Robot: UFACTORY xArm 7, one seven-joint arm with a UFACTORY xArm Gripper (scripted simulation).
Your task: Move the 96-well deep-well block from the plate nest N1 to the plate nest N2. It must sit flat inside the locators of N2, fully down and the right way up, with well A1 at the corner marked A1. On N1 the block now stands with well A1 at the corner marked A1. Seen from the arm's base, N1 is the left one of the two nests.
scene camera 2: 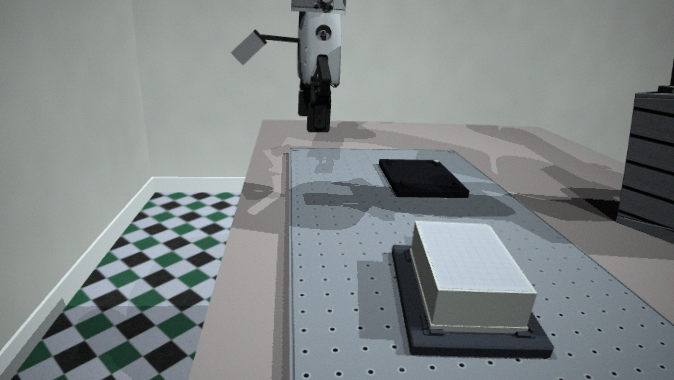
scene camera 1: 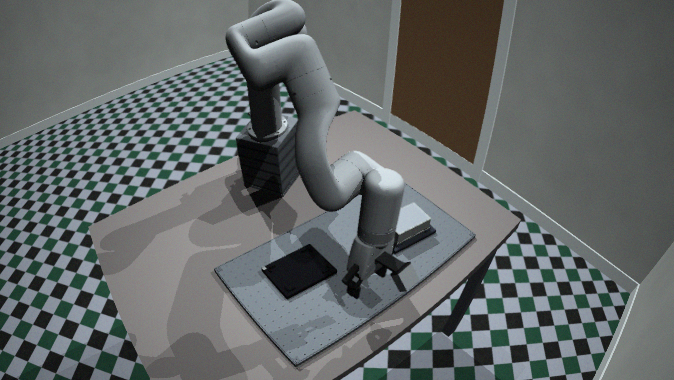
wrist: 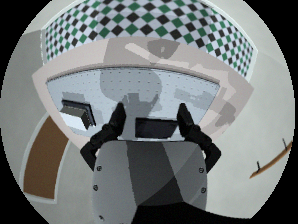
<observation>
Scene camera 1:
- gripper: 366,284
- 96-well deep-well block: 412,221
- plate nest N2: 301,270
</observation>
